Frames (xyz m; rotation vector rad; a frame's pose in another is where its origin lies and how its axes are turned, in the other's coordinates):
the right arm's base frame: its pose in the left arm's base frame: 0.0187 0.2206 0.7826 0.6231 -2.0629 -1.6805
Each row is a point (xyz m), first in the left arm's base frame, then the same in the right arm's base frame.
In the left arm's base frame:
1: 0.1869 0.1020 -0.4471
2: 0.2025 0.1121 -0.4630
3: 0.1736 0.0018 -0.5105
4: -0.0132 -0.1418 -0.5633
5: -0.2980 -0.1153 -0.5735
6: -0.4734 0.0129 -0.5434
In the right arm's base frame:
1: -0.1078 -1.2413 0.0461
2: -0.1269 -1.2564 0.0484
3: -0.0414 -1.3199 -0.0143
4: 0.1923 -1.3808 -0.0126
5: 0.4097 -1.3618 0.1726
6: 0.4804 -1.2948 0.3691

